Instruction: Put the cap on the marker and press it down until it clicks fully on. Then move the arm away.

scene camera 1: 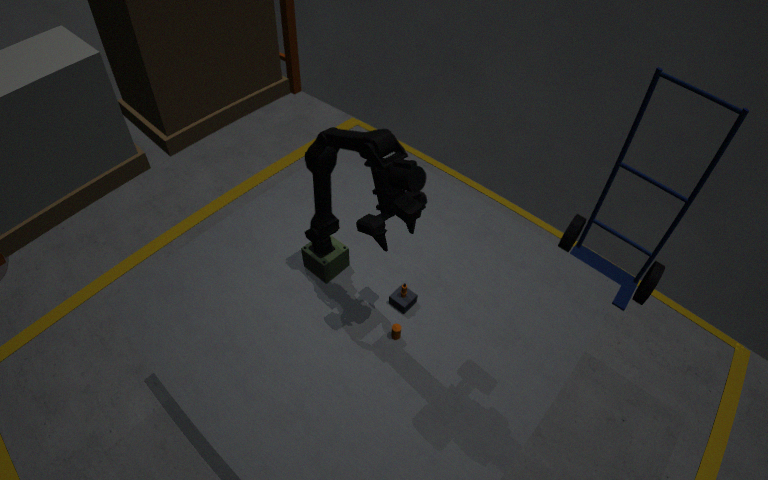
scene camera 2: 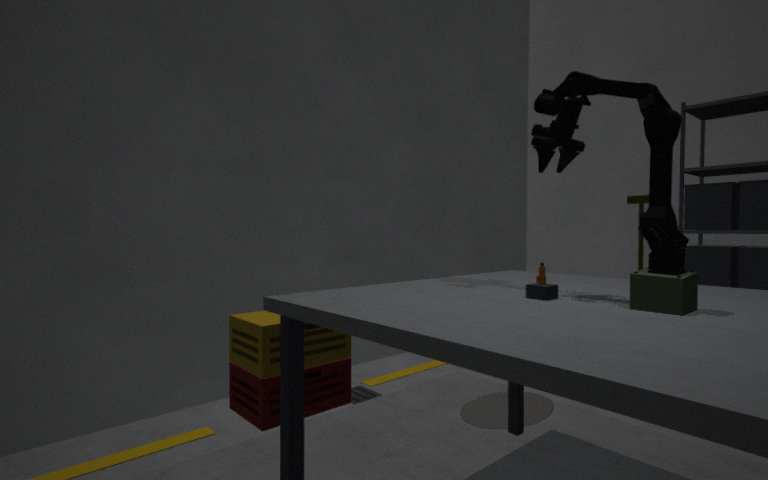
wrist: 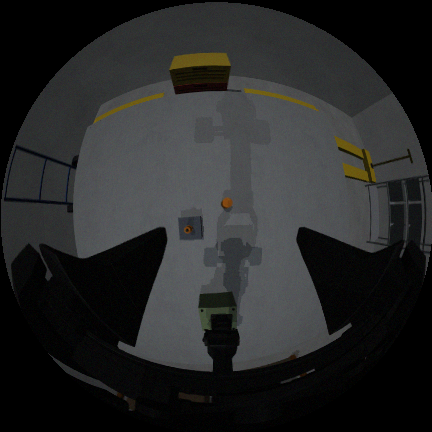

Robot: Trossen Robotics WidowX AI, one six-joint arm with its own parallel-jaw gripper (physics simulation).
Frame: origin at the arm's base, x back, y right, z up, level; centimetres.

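Seen in the pictures: gripper, fingertip midpoint: (scene camera 1: 399, 241) (scene camera 2: 549, 172) (wrist: 234, 234); arm's base, link origin: (scene camera 1: 321, 248) (scene camera 2: 667, 272) (wrist: 221, 320).
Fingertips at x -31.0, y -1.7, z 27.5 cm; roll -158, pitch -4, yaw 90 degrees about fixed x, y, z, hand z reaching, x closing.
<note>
Pixels of each thing's middle, then the offset from my fingertips to it. Level surfaces: height alone.
- orange cap, body centre: (wrist: 225, 202) (scene camera 1: 396, 331) dz -34.1, dx -4.7, dy +3.3 cm
- orange marker, body centre: (wrist: 187, 228) (scene camera 2: 542, 273) (scene camera 1: 404, 289) dz -29.5, dx +2.4, dy -7.0 cm
- small dark grey block, body centre: (wrist: 190, 227) (scene camera 2: 541, 291) (scene camera 1: 403, 299) dz -34.7, dx +2.4, dy -7.0 cm
- table, surface height: dz -36.6 cm
The orange cap (scene camera 1: 396, 331) (wrist: 227, 203) stands on the table, apart from the block. In the scene camera 2 view it may be partly hidden behind the marker. The orange marker (scene camera 1: 403, 290) (scene camera 2: 542, 272) (wrist: 188, 229) stands upright with its dark tip up, in a small dark grey block (scene camera 1: 402, 306) (scene camera 2: 542, 292) (wrist: 196, 235). My gripper (scene camera 1: 399, 241) (scene camera 2: 550, 171) (wrist: 234, 234) is wide open and empty, pointing down, high above the table. In the wrist view the cap lies ahead of the fingertips, between their sides, and the block is nearer the left finger.
The arm stands on a green base (scene camera 1: 325, 264) (scene camera 2: 662, 292) (wrist: 217, 301) on the table (scene camera 2: 396, 316), behind the block. Away from the work area are a blue hand truck (scene camera 1: 603, 264), stacked yellow and red crates (scene camera 2: 246, 342) (wrist: 200, 61) and a shelf rack (scene camera 2: 682, 169).
</note>
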